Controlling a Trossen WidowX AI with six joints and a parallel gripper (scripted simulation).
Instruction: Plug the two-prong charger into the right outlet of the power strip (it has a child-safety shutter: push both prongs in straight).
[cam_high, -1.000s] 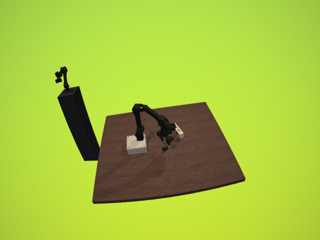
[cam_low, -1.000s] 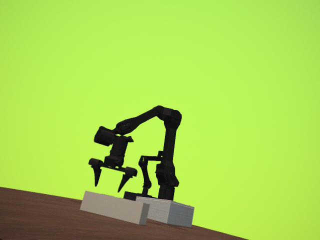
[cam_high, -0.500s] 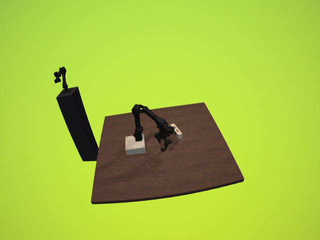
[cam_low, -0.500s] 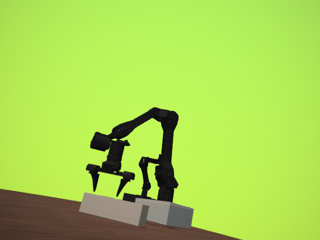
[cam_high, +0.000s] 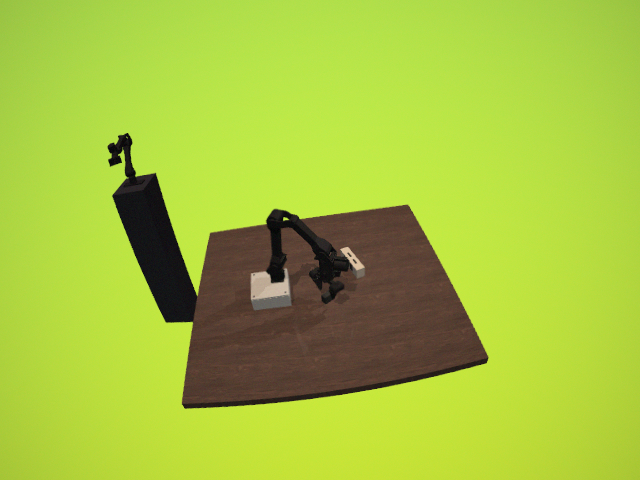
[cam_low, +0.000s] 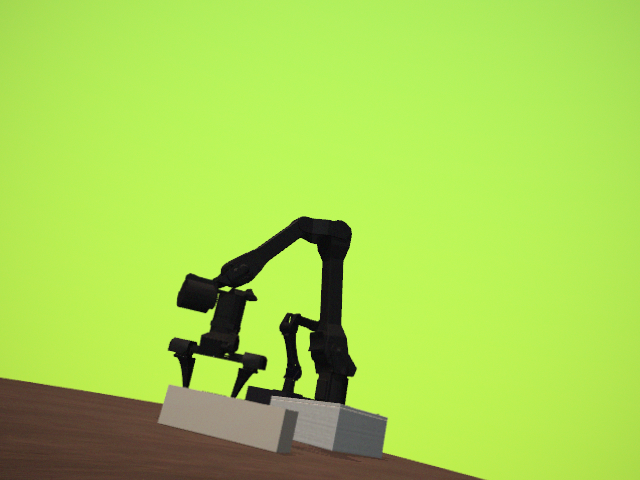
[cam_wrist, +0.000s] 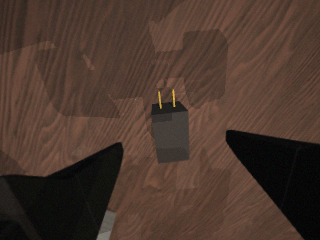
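The charger is 2 cm below my gripper tip, 1 cm to the left of it and 1 cm ahead of it.
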